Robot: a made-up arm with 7 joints. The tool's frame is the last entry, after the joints.
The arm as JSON. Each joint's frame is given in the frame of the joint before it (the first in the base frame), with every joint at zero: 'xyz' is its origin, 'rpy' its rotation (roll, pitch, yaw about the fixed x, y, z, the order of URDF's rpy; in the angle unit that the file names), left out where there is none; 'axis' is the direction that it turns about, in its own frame. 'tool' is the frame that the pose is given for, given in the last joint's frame.
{
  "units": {
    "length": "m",
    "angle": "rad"
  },
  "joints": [
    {
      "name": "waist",
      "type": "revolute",
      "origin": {
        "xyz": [
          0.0,
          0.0,
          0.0
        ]
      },
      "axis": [
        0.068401,
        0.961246,
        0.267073
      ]
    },
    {
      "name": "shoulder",
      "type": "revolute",
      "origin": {
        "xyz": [
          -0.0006,
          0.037,
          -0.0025
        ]
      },
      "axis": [
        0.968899,
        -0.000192,
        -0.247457
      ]
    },
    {
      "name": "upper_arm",
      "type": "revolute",
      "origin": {
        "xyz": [
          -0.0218,
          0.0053,
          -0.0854
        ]
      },
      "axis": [
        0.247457,
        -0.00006,
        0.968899
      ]
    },
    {
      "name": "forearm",
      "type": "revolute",
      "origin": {
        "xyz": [
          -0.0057,
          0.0,
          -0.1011
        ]
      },
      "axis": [
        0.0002,
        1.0,
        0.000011
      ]
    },
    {
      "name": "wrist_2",
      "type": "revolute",
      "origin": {
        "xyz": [
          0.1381,
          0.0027,
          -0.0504
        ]
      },
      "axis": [
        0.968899,
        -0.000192,
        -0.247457
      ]
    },
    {
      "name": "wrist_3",
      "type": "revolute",
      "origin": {
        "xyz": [
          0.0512,
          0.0,
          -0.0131
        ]
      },
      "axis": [
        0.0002,
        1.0,
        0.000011
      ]
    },
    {
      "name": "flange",
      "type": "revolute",
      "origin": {
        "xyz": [
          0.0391,
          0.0,
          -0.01
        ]
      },
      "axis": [
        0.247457,
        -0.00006,
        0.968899
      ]
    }
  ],
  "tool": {
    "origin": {
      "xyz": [
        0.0,
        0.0,
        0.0
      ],
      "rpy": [
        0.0,
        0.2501,
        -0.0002
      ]
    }
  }
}
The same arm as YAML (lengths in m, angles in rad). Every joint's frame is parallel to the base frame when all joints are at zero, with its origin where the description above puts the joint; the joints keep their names.
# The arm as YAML. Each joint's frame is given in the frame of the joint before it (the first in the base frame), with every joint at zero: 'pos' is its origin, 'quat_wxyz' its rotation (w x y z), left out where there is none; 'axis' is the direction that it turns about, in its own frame. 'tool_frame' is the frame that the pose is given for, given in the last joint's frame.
length_unit: m
angle_unit: rad
joints:
  - joint: waist
    pos: [0.0, 0.0, 0.0]
    axis: [0.068403, 0.961235, 0.26711]
  - joint: shoulder
    pos: [-0.0006, 0.037, -0.0025]
    axis: [0.968889, -0.0002, -0.247497]
  - joint: upper_arm
    pos: [-0.0218, 0.0053, -0.0854]
    axis: [0.247497, -0.0001, 0.968889]
  - joint: forearm
    pos: [-0.0057, 0.0, -0.1011]
    axis: [0.0002, 1.0, 0.0]
  - joint: wrist_2
    pos: [0.1381, 0.0027, -0.0504]
    axis: [0.968889, -0.0002, -0.247497]
  - joint: wrist_3
    pos: [0.0512, 0.0, -0.0131]
    axis: [0.0002, 1.0, 0.0]
  - joint: flange
    pos: [0.0391, 0.0, -0.01]
    axis: [0.247497, -0.0001, 0.968889]
tool_frame:
  pos: [0.0, 0.0, 0.0]
  quat_wxyz: [0.992191, 0.000012, 0.124724, -0.000099]

